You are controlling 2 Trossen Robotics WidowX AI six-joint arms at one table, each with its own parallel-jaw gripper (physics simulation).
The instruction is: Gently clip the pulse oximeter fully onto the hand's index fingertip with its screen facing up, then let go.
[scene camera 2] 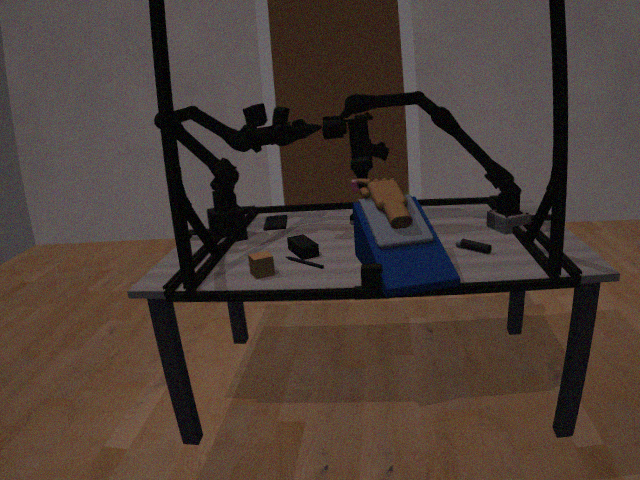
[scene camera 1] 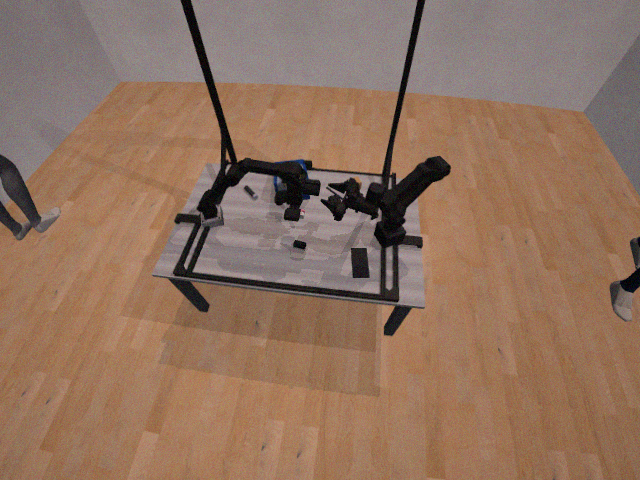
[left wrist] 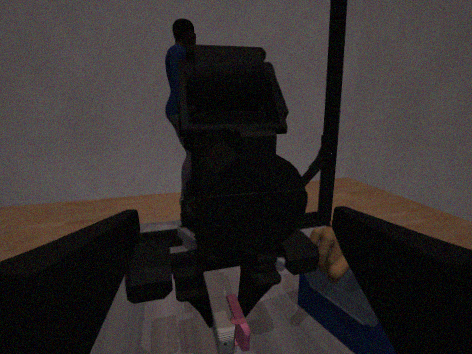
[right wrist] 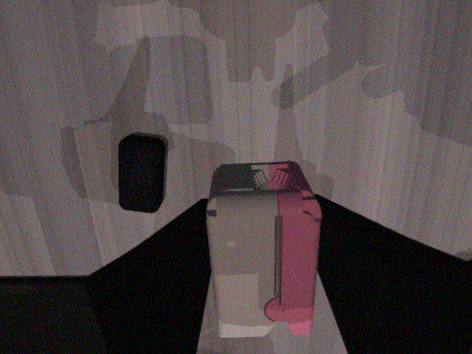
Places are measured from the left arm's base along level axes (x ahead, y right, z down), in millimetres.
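Where they show: left gripper, fingertip midpoint: (scene camera 2: pixel 316 128) (scene camera 1: pixel 324 192) (left wrist: pixel 237 218); right gripper, fingertip midpoint: (left wrist: pixel 225 321) (right wrist: pixel 259 208); left arm's base at its link origin: (scene camera 2: pixel 225 209) (scene camera 1: pixel 391 227); right arm's base at its link origin: (scene camera 2: pixel 508 212) (scene camera 1: pixel 210 213).
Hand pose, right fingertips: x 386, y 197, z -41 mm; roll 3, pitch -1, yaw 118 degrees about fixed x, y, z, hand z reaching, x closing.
Each offset is from my right fingertips to the top centre of the thing. "spot": to the spot under its first point.
The pulse oximeter @[dx -11, dy -5, dz -26 mm] (left wrist: pixel 224 327) (right wrist: pixel 242 240), pale on one half and pink on the other, is between the fingers of my right gripper (left wrist: pixel 225 321) (right wrist: pixel 259 208), which is shut on it and points down. Its screen is not seen. In scene camera 2 the oximeter's pink side @[spot: dx -31, dy +2, dz -14 mm] (scene camera 2: pixel 355 184) shows by the tan hand's extended finger; whether they touch is unclear. The hand (scene camera 2: pixel 390 198) (left wrist: pixel 327 250) rests on a blue sloped support (scene camera 2: pixel 413 273) (left wrist: pixel 320 307). In the left wrist view the oximeter is apart from the visible part of the hand. My left gripper (scene camera 1: pixel 328 193) is open and empty, raised above the table.
A wooden cube @[dx -385, dy +169, dz +86 mm] (scene camera 2: pixel 261 264), a black block @[dx -238, dy +75, dz +101 mm] (scene camera 2: pixel 302 246) and a pen @[dx -270, dy +154, dz +127 mm] (scene camera 2: pixel 305 261) lie left of the support in scene camera 2. A dark cylinder @[dx +148, dy +332, dz +109 mm] (scene camera 1: pixel 250 192) (scene camera 2: pixel 474 245), a flat dark slab @[dx -205, dy -265, dz +128 mm] (scene camera 1: pixel 360 262) (scene camera 2: pixel 275 222) and a small black object @[dx +17, dy -84, dz +104 mm] (scene camera 1: pixel 299 244) (right wrist: pixel 142 172) also lie there.
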